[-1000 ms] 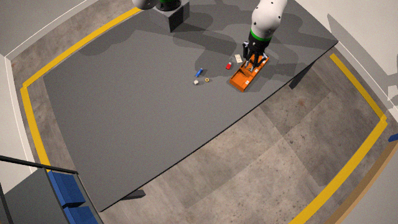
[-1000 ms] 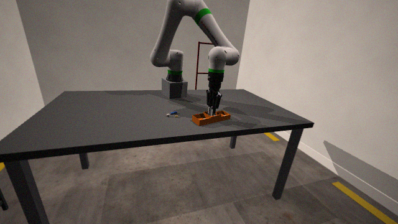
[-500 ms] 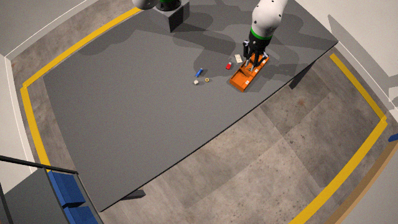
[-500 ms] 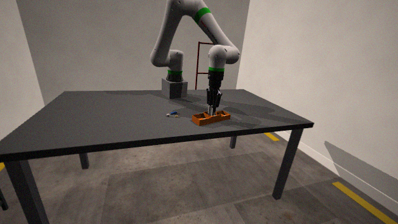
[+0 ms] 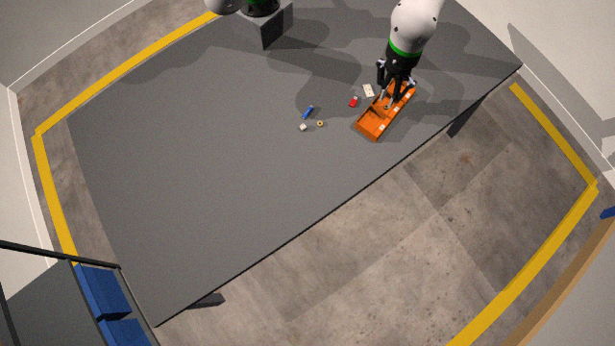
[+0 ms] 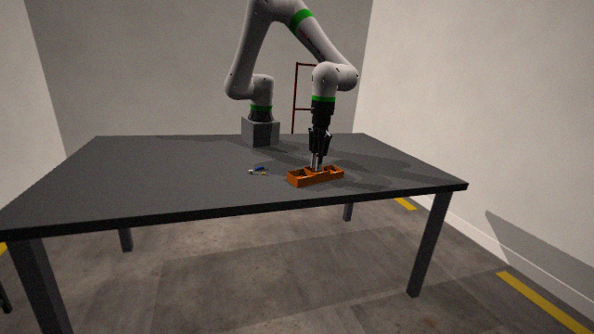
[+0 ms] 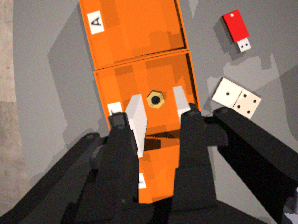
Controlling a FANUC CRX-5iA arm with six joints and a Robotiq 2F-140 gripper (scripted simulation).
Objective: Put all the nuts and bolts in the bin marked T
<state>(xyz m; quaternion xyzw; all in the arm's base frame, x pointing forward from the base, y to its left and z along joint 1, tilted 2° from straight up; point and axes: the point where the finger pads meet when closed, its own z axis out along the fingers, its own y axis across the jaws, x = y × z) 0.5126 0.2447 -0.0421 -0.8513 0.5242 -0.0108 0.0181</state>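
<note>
Right now the orange three-compartment bin is 5 cm below my hand and 1 cm ahead of it. From my hand the other things lie so: red usb stick: 8 cm to the right, 7 cm below, 6 cm behind; then blue cylinder: 24 cm to the right, 8 cm behind, 7 cm below; then white domino: 8 cm behind, 7 cm below, 2 cm to the right.
</note>
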